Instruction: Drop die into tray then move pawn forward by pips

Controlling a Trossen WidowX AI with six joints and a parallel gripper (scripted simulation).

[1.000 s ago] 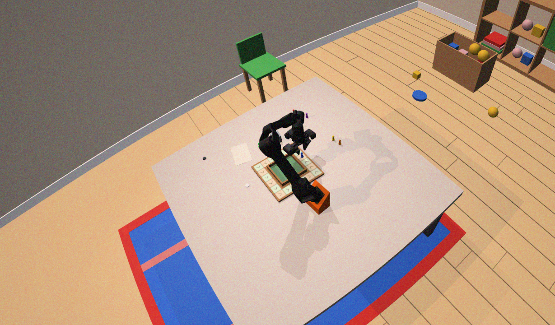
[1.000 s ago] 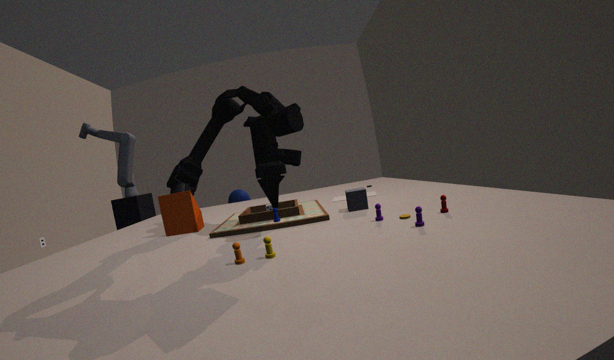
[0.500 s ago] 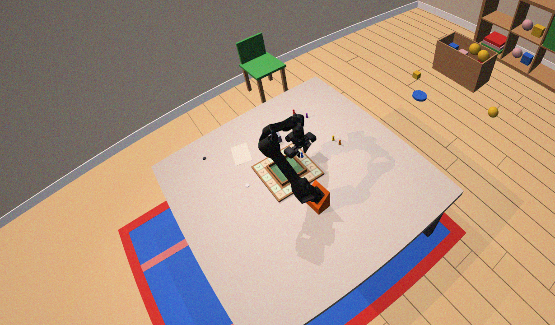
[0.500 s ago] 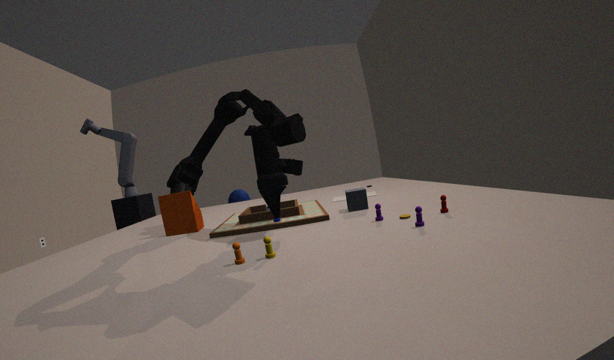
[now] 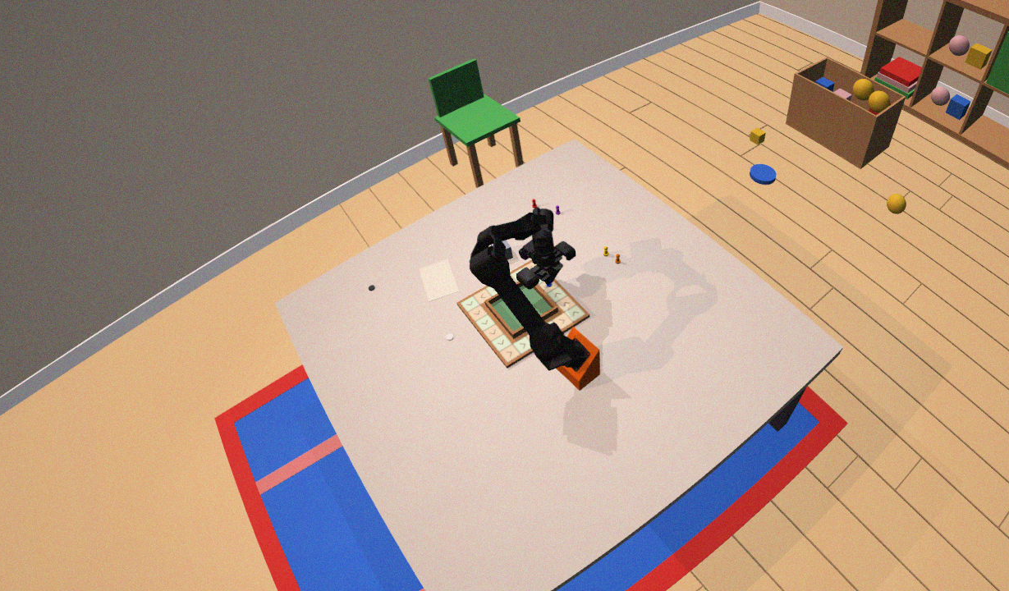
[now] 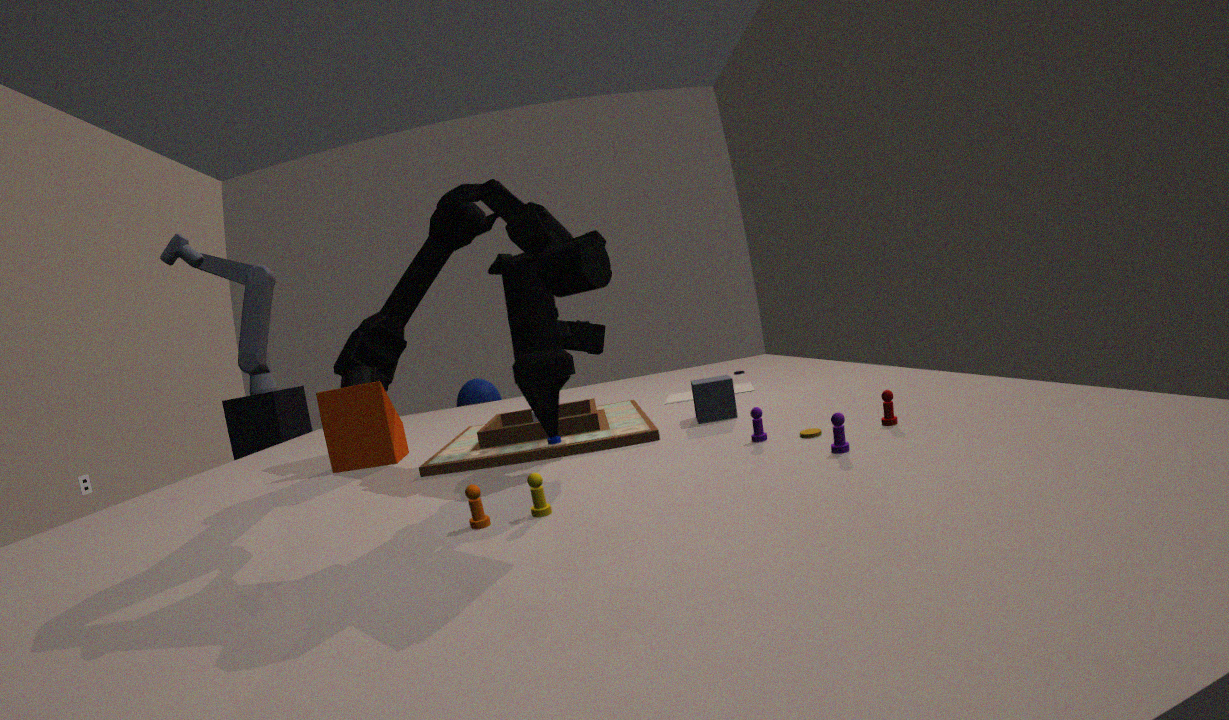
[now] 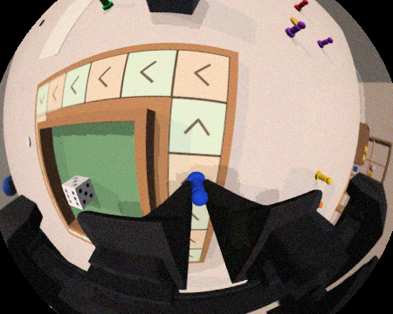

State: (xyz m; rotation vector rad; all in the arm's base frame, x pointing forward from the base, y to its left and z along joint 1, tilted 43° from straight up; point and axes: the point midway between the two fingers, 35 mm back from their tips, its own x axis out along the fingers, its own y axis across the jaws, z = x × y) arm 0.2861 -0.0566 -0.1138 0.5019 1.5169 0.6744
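Right now the white die is 130 mm to the left of my gripper tip and 20 mm behind it. From my gripper tip the other things lie so: yellow pawn 220 mm to the right, 10 mm below, 10 mm behind; then blue pawn 10 mm above; then green dice tray 120 mm to the left, 20 mm behind, 10 mm below.
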